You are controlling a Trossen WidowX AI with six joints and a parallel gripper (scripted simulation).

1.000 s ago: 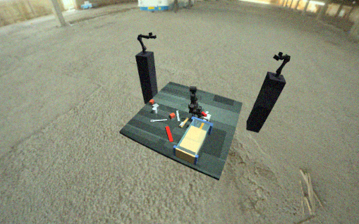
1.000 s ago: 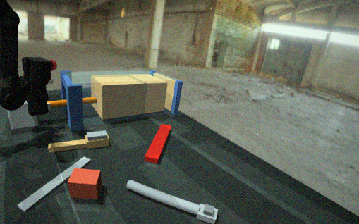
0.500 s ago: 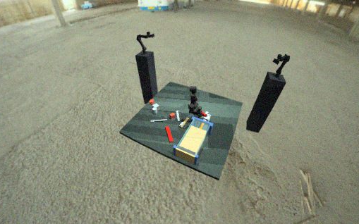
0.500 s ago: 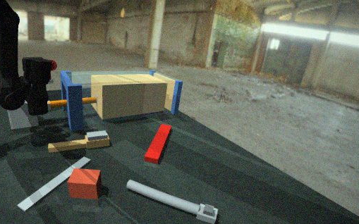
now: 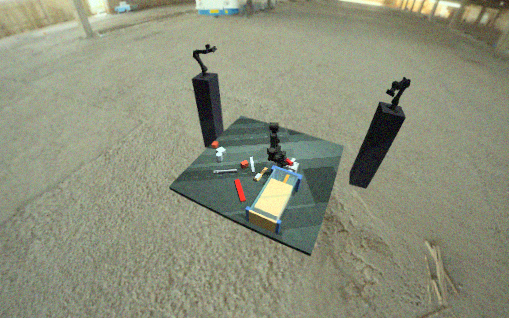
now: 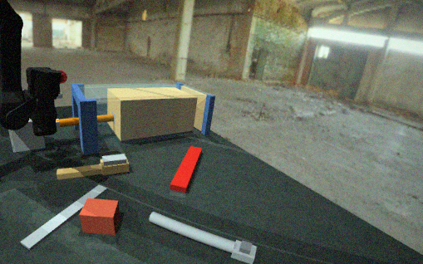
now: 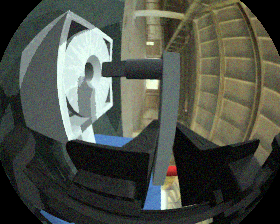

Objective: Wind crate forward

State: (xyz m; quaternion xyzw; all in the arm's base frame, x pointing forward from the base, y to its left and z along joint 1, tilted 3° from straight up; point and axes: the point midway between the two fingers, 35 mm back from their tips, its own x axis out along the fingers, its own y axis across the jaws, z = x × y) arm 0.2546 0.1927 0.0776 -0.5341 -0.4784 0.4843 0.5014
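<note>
My gripper tip is now 1 cm to the left of the winch handle, 1 cm below it and 1 cm short of it. Round my gripper tip: wooden-handled tool 25 cm to the right, 13 cm below, 9 cm ahead; winch 12 cm below, 7 cm behind, 1 cm to the right; red knob 5 cm ahead, 4 cm above, 2 cm to the right.
</note>
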